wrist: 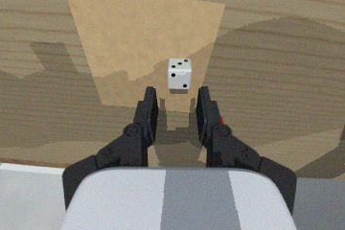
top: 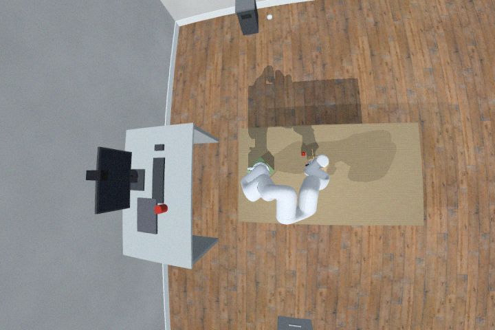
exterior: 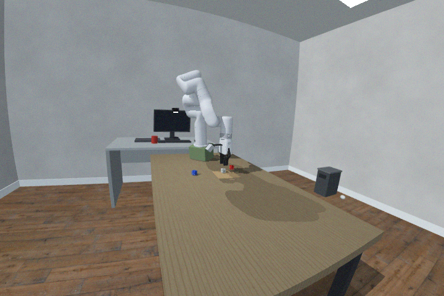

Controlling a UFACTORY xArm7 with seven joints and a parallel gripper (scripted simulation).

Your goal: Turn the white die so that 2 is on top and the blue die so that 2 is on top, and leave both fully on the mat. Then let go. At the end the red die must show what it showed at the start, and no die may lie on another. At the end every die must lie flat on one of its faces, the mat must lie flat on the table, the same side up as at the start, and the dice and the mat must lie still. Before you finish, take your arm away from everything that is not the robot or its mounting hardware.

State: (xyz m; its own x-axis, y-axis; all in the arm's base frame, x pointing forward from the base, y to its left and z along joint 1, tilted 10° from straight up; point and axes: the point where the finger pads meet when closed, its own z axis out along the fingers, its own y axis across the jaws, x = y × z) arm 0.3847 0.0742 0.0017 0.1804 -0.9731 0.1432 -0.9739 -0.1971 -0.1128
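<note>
Now: hand 190 mm to the left of the blue die, 70 mm above it and 10 mm short of it. The rest, counted from my hand: red die 90 mm to the left, 70 mm below, 70 mm behind; then white die 60 mm below; then tan mat 80 mm below, 40 mm ahead, 10 mm to the left.
</note>
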